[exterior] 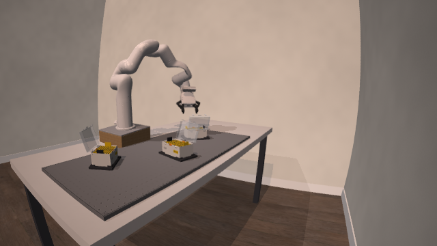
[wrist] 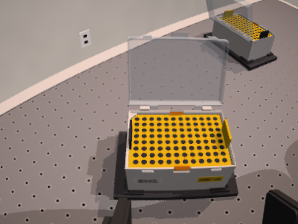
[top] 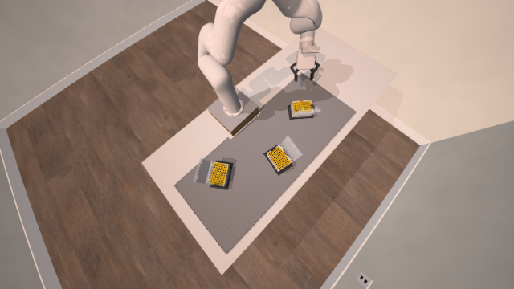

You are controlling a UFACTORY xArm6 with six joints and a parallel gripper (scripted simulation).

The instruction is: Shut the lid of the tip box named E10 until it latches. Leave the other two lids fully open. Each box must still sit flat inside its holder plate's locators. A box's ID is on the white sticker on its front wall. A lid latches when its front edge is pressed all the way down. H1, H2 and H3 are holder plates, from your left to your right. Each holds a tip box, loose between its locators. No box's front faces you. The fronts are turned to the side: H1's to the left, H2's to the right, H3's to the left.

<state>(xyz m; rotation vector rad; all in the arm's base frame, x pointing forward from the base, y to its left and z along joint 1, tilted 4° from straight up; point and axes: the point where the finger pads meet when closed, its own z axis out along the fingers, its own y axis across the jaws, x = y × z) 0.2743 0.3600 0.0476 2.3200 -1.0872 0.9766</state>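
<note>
The lid is 16 cm to the right of my hand, 12 cm ahead of it and 4 cm below it. The rest, counted from my hand: tip box (12 cm to the right, 9 cm ahead, 8 cm below).
</note>
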